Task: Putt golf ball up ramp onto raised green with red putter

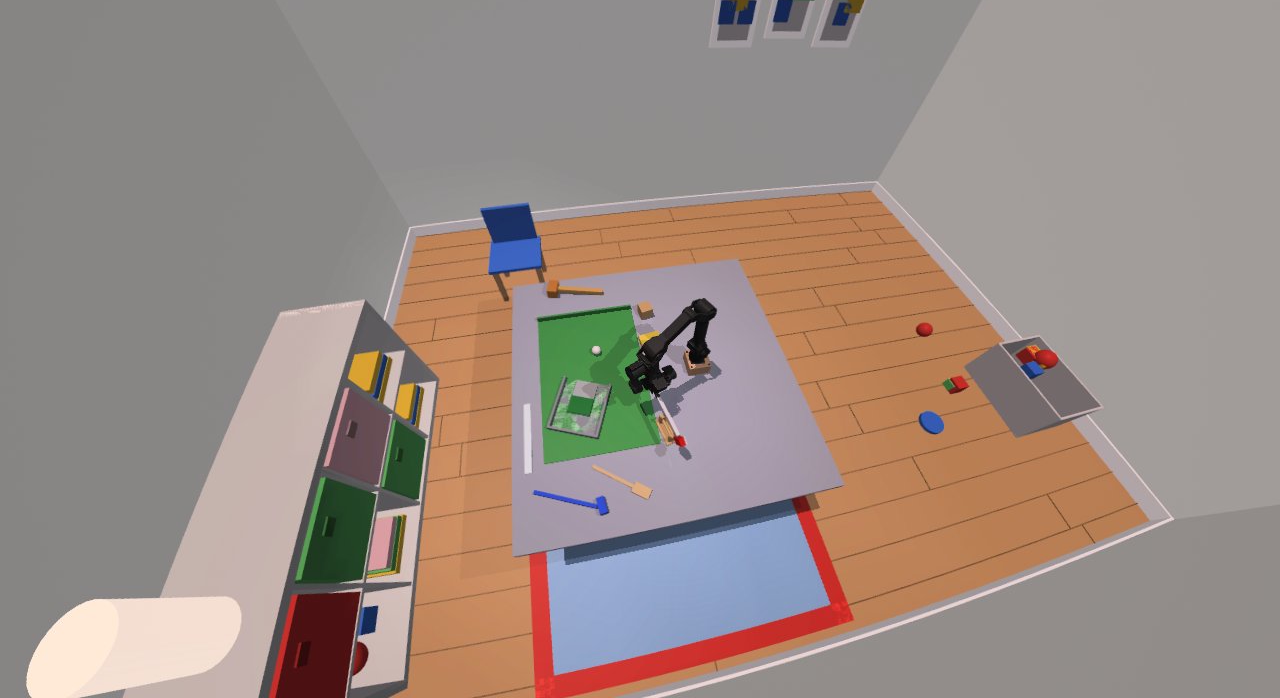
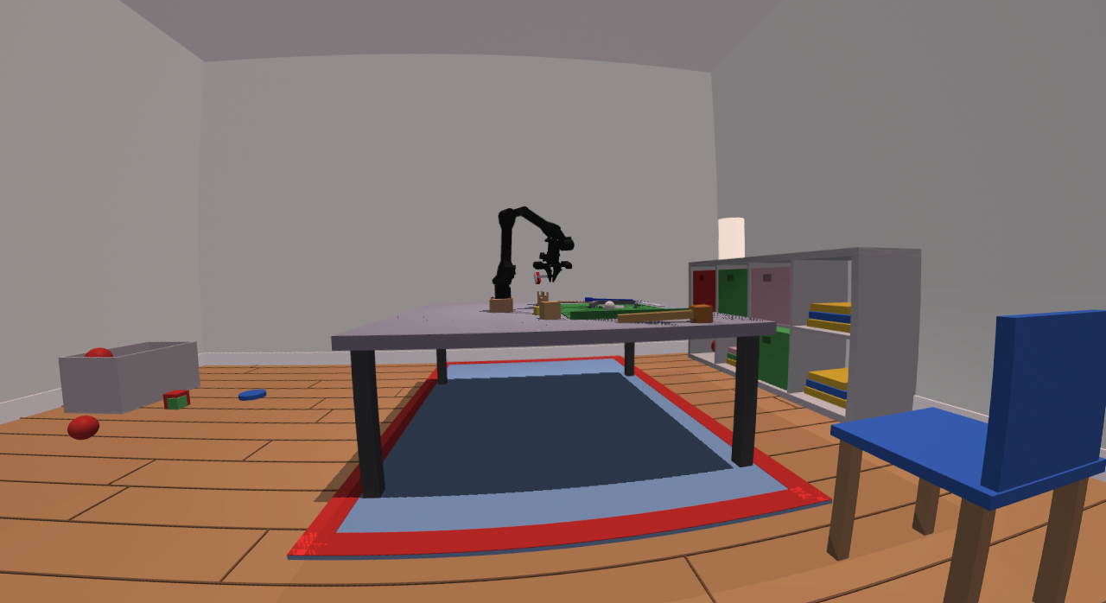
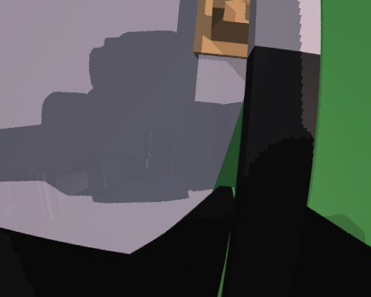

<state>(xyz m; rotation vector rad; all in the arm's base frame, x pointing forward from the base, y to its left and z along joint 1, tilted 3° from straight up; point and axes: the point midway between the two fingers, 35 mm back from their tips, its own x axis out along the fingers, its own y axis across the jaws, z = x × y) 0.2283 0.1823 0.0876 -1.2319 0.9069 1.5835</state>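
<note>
The red putter lies 110 mm to the left of my gripper tip, 40 mm behind it and 30 mm above it. From my gripper tip the other things lie so: white golf ball: 290 mm to the right, 240 mm ahead, 100 mm below; then yellow block: 330 mm to the right, 110 mm below, 30 mm behind; then wooden spatula: 320 mm to the left, 140 mm ahead, 120 mm below.
</note>
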